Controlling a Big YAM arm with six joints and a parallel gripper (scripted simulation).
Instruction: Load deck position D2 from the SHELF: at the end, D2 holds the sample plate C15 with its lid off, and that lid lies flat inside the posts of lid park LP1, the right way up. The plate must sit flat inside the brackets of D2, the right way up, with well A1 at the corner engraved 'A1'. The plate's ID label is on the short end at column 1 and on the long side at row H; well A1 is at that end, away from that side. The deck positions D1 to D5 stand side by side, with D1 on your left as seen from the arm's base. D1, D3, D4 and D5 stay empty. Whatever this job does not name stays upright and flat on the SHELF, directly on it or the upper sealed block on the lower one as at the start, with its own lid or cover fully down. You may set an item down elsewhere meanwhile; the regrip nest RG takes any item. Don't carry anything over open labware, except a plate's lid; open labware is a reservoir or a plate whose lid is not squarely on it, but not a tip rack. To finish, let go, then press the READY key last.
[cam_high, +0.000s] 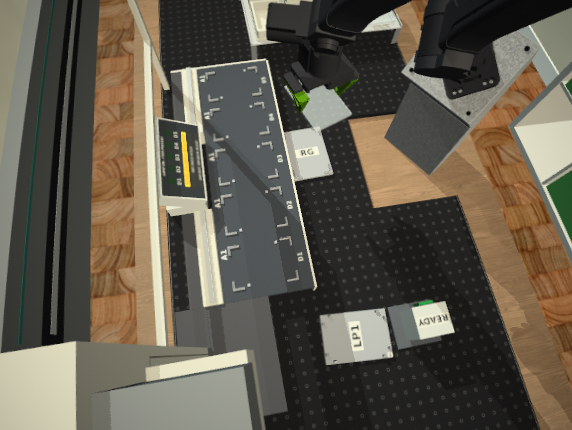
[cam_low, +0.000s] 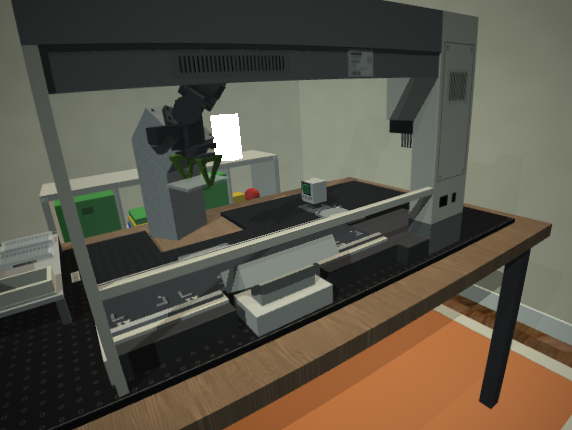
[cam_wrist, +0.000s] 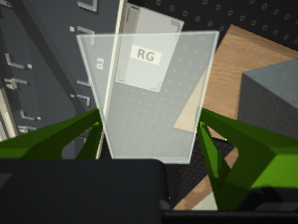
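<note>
Right now my hand is right at the clear plate lid. Also, from my hand: cream reservoir 12 cm ahead, 40 cm to the right, 14 cm below; regrip nest RG 1 cm ahead, 21 cm below; shelf label 6 cm behind, 34 cm to the right, 21 cm below.
</note>
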